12 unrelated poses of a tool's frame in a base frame.
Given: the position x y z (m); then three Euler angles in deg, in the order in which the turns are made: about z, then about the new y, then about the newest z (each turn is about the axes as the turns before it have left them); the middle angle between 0 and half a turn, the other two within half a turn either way.
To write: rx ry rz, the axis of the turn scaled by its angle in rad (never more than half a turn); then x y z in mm. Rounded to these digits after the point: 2 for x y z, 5 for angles.
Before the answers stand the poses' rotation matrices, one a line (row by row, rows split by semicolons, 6 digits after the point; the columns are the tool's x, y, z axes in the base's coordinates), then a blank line. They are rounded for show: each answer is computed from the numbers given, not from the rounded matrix.
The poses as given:
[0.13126 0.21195 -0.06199 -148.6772 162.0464 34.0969]
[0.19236 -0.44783 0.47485 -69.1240 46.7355 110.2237]
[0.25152 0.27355 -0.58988 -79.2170 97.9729 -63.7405]
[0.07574 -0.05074 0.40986 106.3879 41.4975 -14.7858]
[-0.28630 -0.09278 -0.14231 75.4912 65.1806 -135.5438]
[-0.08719 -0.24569 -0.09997 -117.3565 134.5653 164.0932]
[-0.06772 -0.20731 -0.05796 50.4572 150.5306 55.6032]
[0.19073 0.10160 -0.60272 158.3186 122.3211 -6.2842]
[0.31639 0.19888 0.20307 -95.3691 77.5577 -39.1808]
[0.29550 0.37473 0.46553 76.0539 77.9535 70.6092]
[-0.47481 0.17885 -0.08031 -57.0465 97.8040 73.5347]
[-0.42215 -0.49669 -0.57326 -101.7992 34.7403 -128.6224]
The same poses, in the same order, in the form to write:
0.964382 -0.025079 -0.263320; -0.069360 -0.984637 -0.160245; -0.255256 0.172801 -0.951306
0.792325 -0.552165 0.259491; 0.555747 0.477712 -0.680394; 0.251728 0.683304 0.685367
-0.892446 0.411353 0.185281; -0.107498 0.204969 -0.972847; -0.438161 -0.888131 -0.138705
0.040518 -0.981535 -0.186942; 0.766766 -0.089416 0.635669; -0.640647 -0.169096 0.748985
0.602966 0.764674 0.227389; -0.465525 0.105785 0.878690; 0.647857 -0.635675 0.419759
-0.066690 -0.942533 -0.327390; -0.725323 0.271115 -0.632774; 0.685171 0.195264 -0.701722
-0.949436 0.021726 0.313208; 0.146057 0.913643 0.379374; -0.277918 0.405937 -0.870619
0.534292 -0.312841 -0.785279; -0.094626 -0.945290 0.312205; -0.839987 -0.092501 -0.534664
-0.644625 0.759018 -0.091374; -0.107164 -0.208054 -0.972229; -0.756951 -0.616932 0.215456
-0.898771 -0.369670 0.235702; 0.294588 -0.111046 0.949151; -0.324698 0.922504 0.208705
0.783767 0.308666 0.538920; 0.553945 0.044910 -0.831341; -0.280810 0.950110 -0.135785
-0.659885 -0.742276 -0.116526; 0.661839 -0.500808 -0.557817; 0.355697 -0.445216 0.821743

[2.94597 -0.07133 -0.39169 131.26 211.95 -61.99]
[0.83260 0.00474 0.67643 192.36 -447.83 474.85]
[0.28272 2.08060 -1.73155 251.52 273.55 -589.88]
[-0.70055 0.39495 1.52190 75.74 -50.74 409.86]
[-1.14306 -0.31737 -0.92856 -286.30 -92.78 -142.31]
[1.50929 -1.84562 0.39591 -87.19 -245.69 -99.97]
[0.12453 2.77110 0.58285 -67.72 -207.31 -57.96]
[-2.54166 0.34358 1.37045 190.73 101.60 -602.72]
[0.78248 1.46581 -1.90760 316.39 198.88 203.07]
[-0.08250 1.73495 2.05649 295.50 374.73 465.53]
[1.55491 0.71549 0.21409 -474.81 178.85 -80.31]
[0.17465 -0.73243 2.17781 -422.15 -496.69 -573.26]

